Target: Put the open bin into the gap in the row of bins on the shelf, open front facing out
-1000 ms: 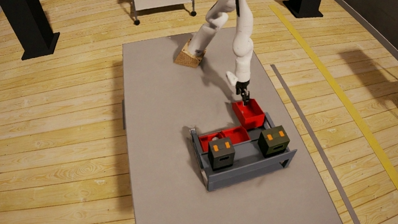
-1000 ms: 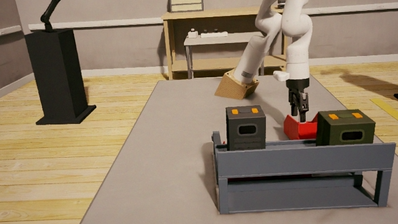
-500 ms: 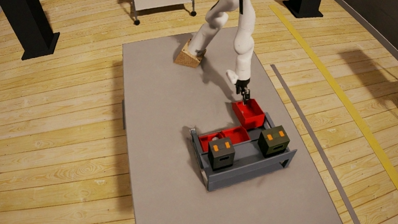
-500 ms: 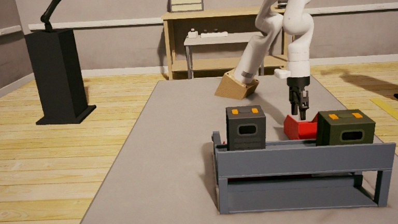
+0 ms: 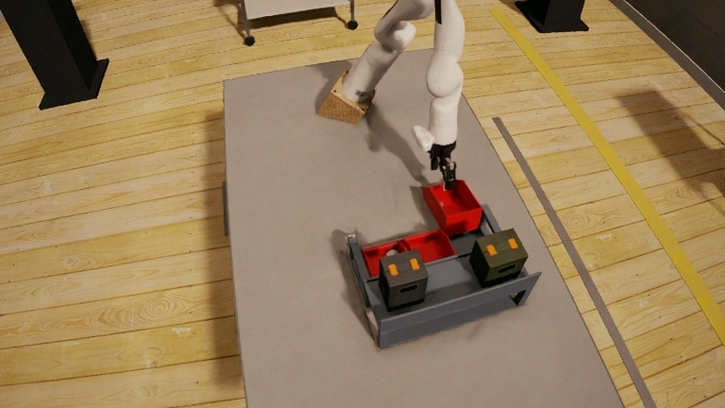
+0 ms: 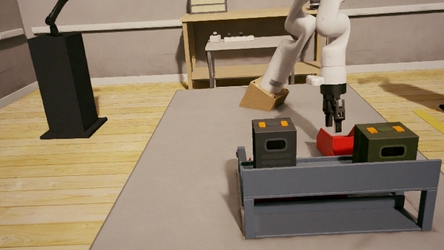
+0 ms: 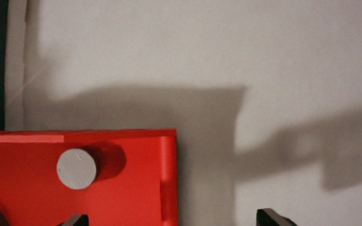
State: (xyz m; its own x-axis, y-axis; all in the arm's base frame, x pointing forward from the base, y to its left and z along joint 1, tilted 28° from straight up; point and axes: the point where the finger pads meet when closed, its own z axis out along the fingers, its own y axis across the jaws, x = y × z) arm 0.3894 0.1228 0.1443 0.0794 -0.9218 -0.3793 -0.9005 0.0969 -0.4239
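My hand is 7 cm short of the grey round part, 4 cm above it and 2 cm to the left of it. From my hand the other things lie so: dark grey box (35 cm ahead, 20 cm to the right, 10 cm above); green box (34 cm ahead, 9 cm above, 3 cm to the left); grey shelf (27 cm ahead, 9 cm to the right, 1 cm above).
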